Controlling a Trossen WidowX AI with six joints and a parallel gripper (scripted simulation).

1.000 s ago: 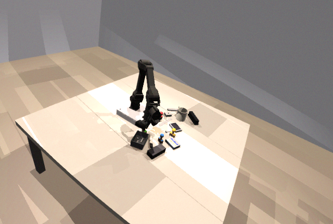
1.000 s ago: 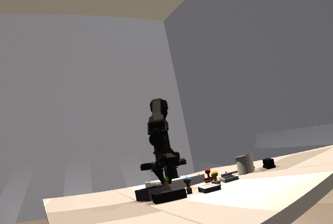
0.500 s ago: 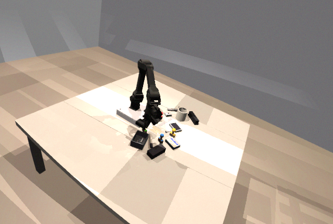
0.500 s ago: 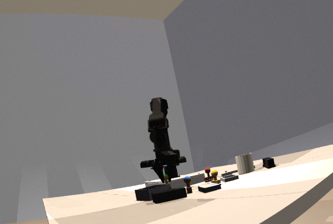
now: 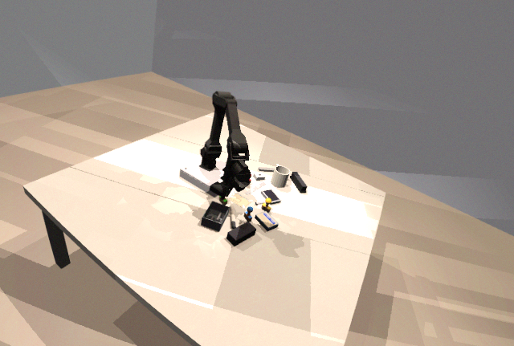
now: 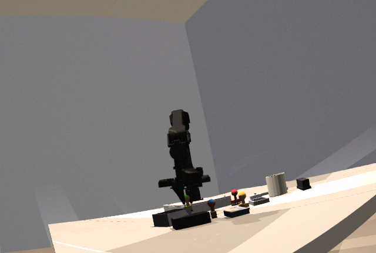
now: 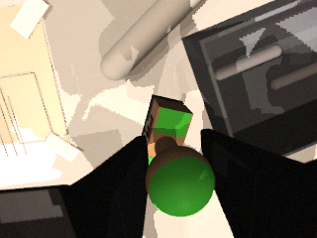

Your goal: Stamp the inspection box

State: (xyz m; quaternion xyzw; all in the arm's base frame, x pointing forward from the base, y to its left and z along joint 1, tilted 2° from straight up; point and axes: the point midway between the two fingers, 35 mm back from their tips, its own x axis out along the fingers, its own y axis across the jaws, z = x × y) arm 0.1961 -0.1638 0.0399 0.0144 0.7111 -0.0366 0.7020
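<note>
Right now the ink pad is 21 cm to the left of my gripper tip, 14 cm ahead of it and 5 cm below it. Round my gripper tip: green-knobbed PASS stamp 1 cm below, 1 cm behind; then card 10 cm to the left, 6 cm below, 3 cm ahead; then grey tray 8 cm to the right, 4 cm below, 1 cm ahead.
</note>
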